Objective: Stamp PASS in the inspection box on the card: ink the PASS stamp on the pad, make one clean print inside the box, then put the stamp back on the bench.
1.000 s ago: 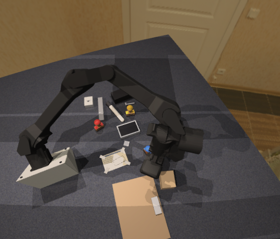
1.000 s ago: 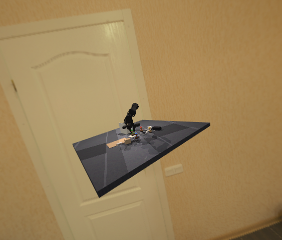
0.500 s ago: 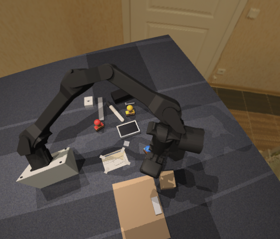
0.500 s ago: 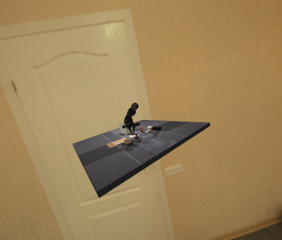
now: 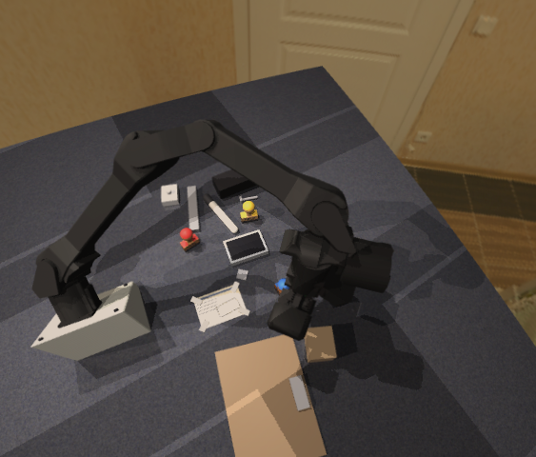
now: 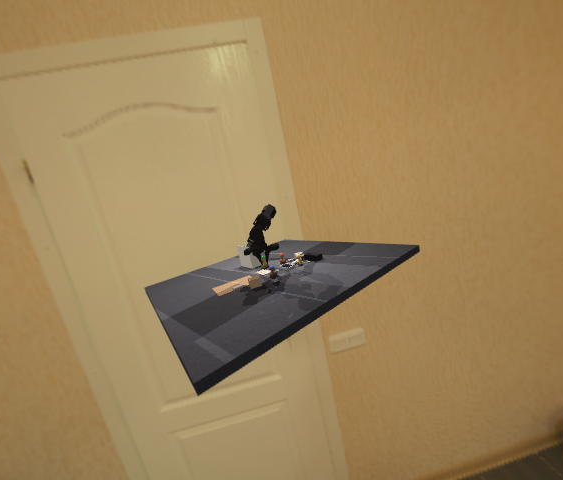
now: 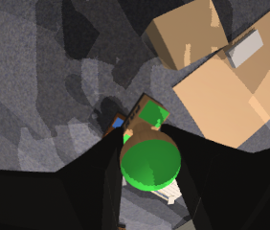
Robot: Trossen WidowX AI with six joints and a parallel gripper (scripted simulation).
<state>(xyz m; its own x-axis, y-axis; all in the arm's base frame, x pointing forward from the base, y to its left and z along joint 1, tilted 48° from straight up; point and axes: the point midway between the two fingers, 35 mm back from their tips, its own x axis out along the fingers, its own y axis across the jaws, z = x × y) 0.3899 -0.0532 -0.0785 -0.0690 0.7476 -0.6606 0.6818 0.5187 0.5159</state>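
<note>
Right now the ink pad is 50 mm behind my gripper tip, 170 mm to the left of it and 90 mm below it. From my gripper tip the other things lie so: small cardboard box 20 mm ahead, 90 mm to the right, 70 mm below; blue-knobbed stamp 10 mm behind, 40 mm to the left, 70 mm below; green-knobbed stamp right at my gripper tip.
</note>
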